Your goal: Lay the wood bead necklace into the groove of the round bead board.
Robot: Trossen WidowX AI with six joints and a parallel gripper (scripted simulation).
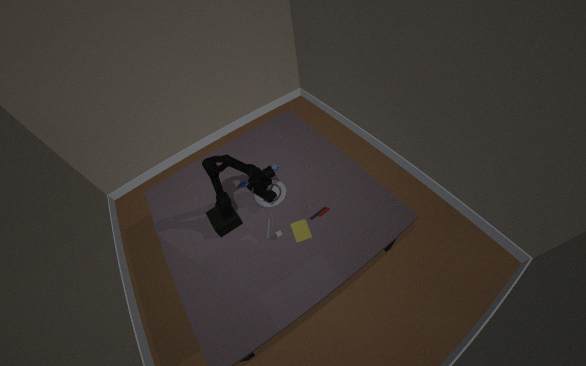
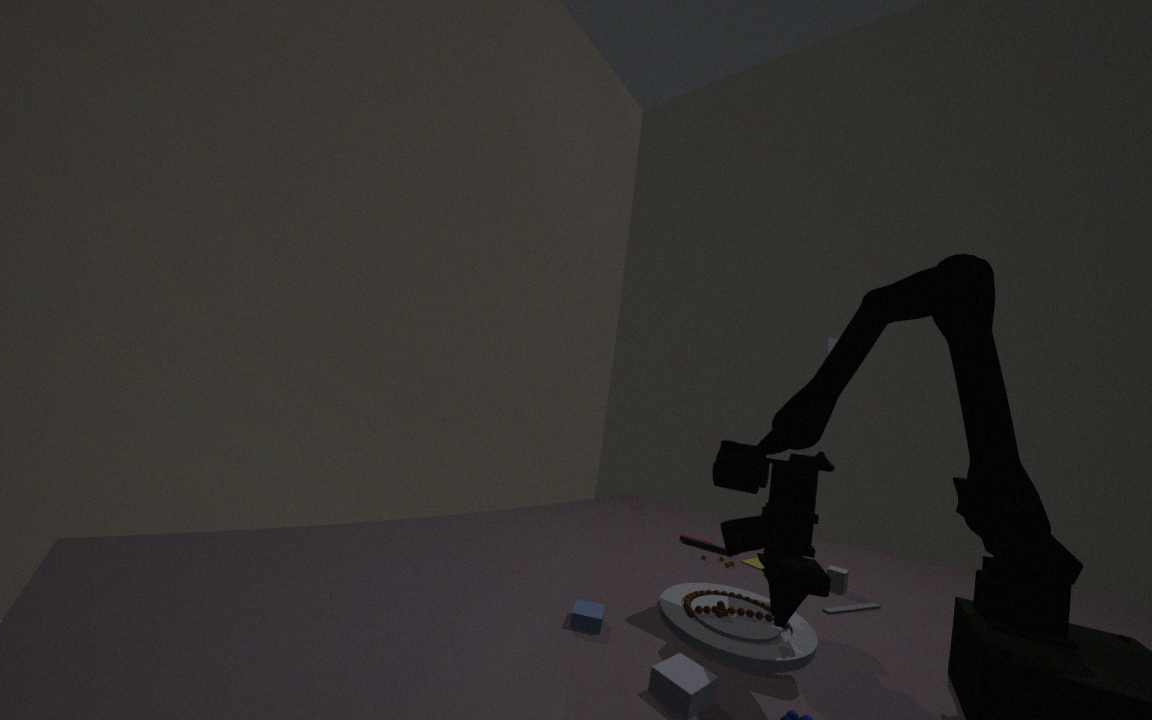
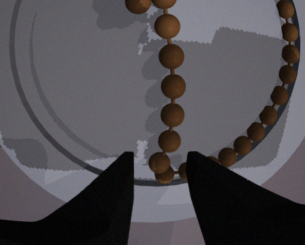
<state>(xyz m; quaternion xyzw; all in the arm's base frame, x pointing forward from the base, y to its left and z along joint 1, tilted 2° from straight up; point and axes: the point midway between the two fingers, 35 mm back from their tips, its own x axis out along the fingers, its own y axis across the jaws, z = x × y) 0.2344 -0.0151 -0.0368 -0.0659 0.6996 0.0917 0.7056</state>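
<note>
Now: the round bead board 50 mm ahead of my gripper tip, 10 mm to the left of it and 10 mm below it. Round my gripper tip: grey block 200 mm to the left, 60 mm ahead; then blue block 200 mm ahead, 150 mm to the left, 10 mm below; then thin stick 170 mm to the right, 100 mm behind, 20 mm below.
</note>
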